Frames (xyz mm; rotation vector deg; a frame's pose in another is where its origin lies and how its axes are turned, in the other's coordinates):
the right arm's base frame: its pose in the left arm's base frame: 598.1 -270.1 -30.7 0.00 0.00 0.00
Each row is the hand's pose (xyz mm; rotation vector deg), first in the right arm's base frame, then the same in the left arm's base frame.
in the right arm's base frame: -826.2 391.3 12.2 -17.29 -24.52 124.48
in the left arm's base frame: -228.1 121.2 -18.5 -17.29 -24.52 124.48
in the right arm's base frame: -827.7 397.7 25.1 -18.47 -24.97 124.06
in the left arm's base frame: -229.6 127.6 -5.6 -18.47 -24.97 124.06
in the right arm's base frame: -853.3 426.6 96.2 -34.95 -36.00 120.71
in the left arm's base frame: -255.2 156.5 65.5 -34.95 -36.00 120.71
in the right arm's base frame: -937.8 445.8 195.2 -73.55 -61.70 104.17
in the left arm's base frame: -339.7 175.7 164.5 -73.55 -61.70 104.17
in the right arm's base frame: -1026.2 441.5 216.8 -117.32 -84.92 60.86
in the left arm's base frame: -428.1 171.4 186.1 -117.32 -84.92 60.86
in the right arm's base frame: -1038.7 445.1 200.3 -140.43 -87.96 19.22
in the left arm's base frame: -440.6 175.0 169.6 -140.43 -87.96 19.22
